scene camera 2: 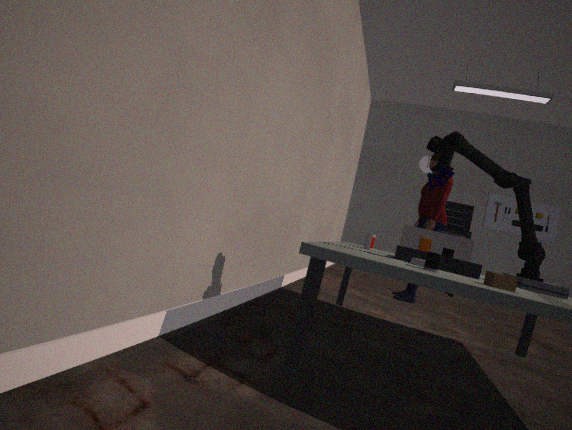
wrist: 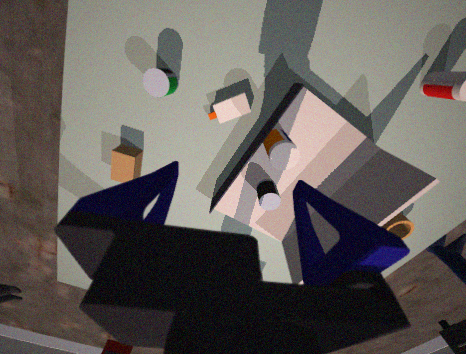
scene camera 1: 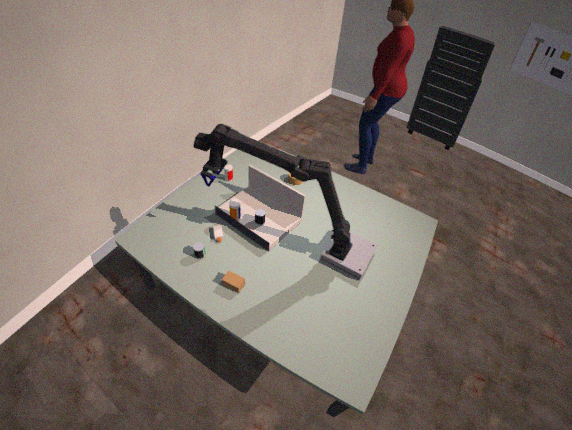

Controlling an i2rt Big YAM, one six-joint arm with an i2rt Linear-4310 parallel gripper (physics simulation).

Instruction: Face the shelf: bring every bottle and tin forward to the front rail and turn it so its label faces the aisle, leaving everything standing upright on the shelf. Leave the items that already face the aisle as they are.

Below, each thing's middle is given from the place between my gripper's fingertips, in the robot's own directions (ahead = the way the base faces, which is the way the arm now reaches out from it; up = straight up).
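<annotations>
With the white bottle with orange cap [wrist: 235, 106], my gripper is 35 cm above it, 1 cm past it and 1 cm to the right of it. The dark front rail [scene camera 2: 448, 264] is 8 cm to the right of my hand, 9 cm behind it and 34 cm below it. Counting from my hand again, I find the shelf [scene camera 1: 283, 205] 22 cm to the right, 11 cm behind and 27 cm below, while the shelf board [scene camera 1: 279, 221] is 35 cm below, 22 cm to the right and 11 cm behind. Going by their middles, the shelf board is the farthest from my gripper of the things named here.
</annotations>
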